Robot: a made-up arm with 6 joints. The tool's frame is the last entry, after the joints. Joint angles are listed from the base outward.
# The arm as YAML. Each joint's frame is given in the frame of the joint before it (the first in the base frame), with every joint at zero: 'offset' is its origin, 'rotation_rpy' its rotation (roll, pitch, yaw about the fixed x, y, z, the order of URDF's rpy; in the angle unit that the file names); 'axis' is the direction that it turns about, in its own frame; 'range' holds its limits. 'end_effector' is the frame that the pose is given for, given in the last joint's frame.
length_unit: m
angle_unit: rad
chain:
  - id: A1
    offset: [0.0, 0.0, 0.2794]
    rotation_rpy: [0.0, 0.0, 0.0]
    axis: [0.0, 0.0, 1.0]
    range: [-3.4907, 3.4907]
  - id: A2
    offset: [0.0, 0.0, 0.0]
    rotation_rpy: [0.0, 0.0, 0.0]
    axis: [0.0, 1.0, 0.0]
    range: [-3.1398, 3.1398]
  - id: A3
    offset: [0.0, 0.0, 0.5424]
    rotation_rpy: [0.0, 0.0, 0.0]
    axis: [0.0, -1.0, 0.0]
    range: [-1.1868, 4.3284]
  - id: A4
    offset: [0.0, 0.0, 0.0]
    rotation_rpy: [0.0, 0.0, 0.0]
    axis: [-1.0, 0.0, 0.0]
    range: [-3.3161, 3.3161]
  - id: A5
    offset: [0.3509, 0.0, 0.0]
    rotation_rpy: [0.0, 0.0, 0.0]
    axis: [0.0, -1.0, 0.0]
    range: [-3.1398, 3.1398]
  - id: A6
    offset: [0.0, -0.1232, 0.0]
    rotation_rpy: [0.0, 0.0, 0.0]
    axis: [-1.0, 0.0, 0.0]
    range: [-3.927, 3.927]
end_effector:
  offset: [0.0, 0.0, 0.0]
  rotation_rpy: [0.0, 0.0, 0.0]
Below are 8 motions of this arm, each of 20 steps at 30 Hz.
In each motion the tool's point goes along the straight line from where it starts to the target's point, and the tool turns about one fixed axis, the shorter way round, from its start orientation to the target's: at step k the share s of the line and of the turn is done. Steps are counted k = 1, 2, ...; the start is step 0. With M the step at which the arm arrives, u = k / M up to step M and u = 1 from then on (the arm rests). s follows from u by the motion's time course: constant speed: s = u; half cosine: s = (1 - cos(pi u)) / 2; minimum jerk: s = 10 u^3 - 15 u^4 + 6 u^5.
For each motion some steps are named. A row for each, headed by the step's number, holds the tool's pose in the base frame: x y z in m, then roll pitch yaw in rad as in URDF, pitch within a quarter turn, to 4 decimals.
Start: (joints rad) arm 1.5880 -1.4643 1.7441 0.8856 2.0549 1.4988
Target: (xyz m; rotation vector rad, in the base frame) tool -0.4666 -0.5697 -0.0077 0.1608 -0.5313 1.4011
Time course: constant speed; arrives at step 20
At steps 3, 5, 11, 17, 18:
3: 0.0092 -0.8348 0.1845 -0.4102 0.4030 2.3592
5: -0.0468 -0.8036 0.1619 -0.4292 0.2976 2.2576
11: -0.2147 -0.7101 0.0941 -0.4207 -0.0219 1.9714
17: -0.3826 -0.6165 0.0262 -0.3183 -0.3253 1.6661
18: -0.4106 -0.6009 0.0149 -0.2909 -0.3722 1.6092

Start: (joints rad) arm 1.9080 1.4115 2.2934 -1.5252 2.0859 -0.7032
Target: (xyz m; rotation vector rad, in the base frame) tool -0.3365 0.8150 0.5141 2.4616 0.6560 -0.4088
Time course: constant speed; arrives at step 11
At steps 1, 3, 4, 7, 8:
1: -0.2825 0.8081 0.5541 3.0563 0.3609 0.0021
3: -0.2933 0.8095 0.5461 2.9729 0.3615 0.0850
4: -0.2987 0.8102 0.5421 2.9313 0.3642 0.1264
7: -0.3149 0.8122 0.5301 2.8071 0.3820 0.2498
8: -0.3203 0.8129 0.5261 2.7662 0.3911 0.2905

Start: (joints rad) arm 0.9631 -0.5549 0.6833 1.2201 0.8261 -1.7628
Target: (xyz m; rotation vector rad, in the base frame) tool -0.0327 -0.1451 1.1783 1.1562 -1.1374 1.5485
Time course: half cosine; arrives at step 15
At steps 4, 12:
4: -0.1101 -0.2364 1.1212 -0.9061 -0.8970 2.5688
12: -0.0416 -0.1555 1.1718 -0.8403 -1.2940 2.5961

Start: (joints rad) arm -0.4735 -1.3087 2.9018 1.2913 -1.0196 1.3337
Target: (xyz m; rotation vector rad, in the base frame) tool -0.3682 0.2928 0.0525 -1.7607 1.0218 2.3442
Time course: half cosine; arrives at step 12
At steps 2, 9, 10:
2: -0.5281 0.2419 0.0552 1.2877 0.4000 -2.5439
9: -0.3933 0.2848 0.0529 1.2718 0.9494 -2.4084
10: -0.3797 0.2891 0.0527 1.2772 1.0048 -2.3896

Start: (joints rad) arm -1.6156 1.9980 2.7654 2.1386 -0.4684 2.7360
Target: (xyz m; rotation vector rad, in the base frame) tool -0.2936 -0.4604 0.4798 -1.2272 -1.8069 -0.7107
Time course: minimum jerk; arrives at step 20
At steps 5, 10, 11, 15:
5: 0.0019 -0.6540 0.3841 1.9778 -0.9806 -2.4357
10: -0.1288 -0.5684 0.4264 2.4185 -1.1461 3.0774
11: -0.1595 -0.5483 0.4364 2.5719 -1.1556 2.8480
15: -0.2595 -0.4828 0.4687 3.0256 -1.0903 2.1459

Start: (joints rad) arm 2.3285 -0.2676 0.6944 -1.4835 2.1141 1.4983
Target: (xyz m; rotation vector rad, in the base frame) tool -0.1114 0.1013 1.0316 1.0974 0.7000 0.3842
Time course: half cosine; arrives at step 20
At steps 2, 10, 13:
2: -0.1010 0.1216 1.0204 0.9868 0.3909 0.3698
10: -0.1061 0.1117 1.0259 1.1311 0.3720 0.5312
13: -0.1085 0.1070 1.0285 1.1980 0.3555 0.6063

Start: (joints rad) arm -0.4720 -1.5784 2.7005 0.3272 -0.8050 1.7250
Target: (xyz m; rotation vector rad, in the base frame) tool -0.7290 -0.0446 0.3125 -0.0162 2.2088 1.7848
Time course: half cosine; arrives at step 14
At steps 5, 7, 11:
5: -0.6619 0.1260 0.0456 1.4126 0.3206 2.9354
7: -0.6822 0.0744 0.1264 1.5188 0.2972 2.9451
11: -0.7188 -0.0186 0.2719 1.7077 0.2531 2.9557

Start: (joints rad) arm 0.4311 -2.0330 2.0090 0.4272 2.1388 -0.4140
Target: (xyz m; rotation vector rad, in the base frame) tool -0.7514 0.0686 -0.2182 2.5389 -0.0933 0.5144
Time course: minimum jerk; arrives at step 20
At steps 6, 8, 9, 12, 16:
6: -0.5878 -0.3061 -0.2608 0.9443 -0.0979 0.7512
8: -0.6180 -0.2370 -0.2530 1.2106 -0.2283 0.6779
9: -0.6355 -0.1970 -0.2484 1.3730 -0.2934 0.6188
12: -0.6894 -0.0735 -0.2344 1.9164 -0.4202 0.3705
16: -0.7401 0.0427 -0.2212 2.4558 -0.4091 0.0981

